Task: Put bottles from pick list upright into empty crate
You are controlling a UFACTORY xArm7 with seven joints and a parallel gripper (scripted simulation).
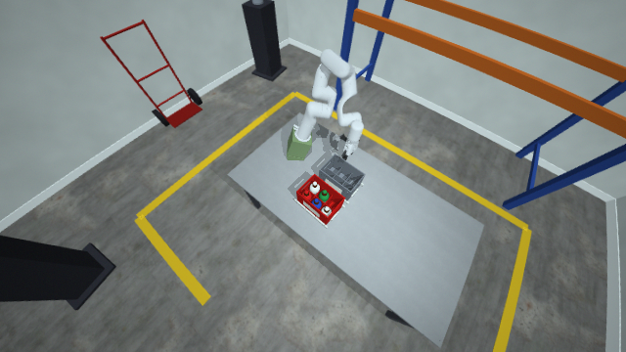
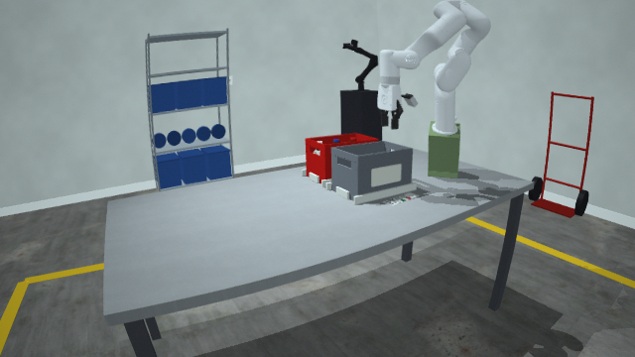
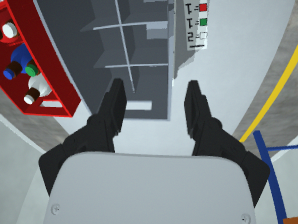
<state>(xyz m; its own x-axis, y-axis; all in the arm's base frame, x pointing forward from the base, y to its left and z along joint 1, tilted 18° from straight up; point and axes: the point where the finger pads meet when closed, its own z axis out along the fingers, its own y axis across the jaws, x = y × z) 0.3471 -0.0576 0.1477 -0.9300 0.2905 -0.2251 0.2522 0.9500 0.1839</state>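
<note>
The white-label bottle lies 40 mm ahead of my hand, 370 mm to the right of it and 190 mm below it. From my hand the other things lie so: grey crate (10 mm ahead, 80 mm to the right, 200 mm below); green-labelled bottle (30 mm behind, 270 mm to the right, 190 mm below); pick list (20 mm ahead, 80 mm to the left, 280 mm below).
</note>
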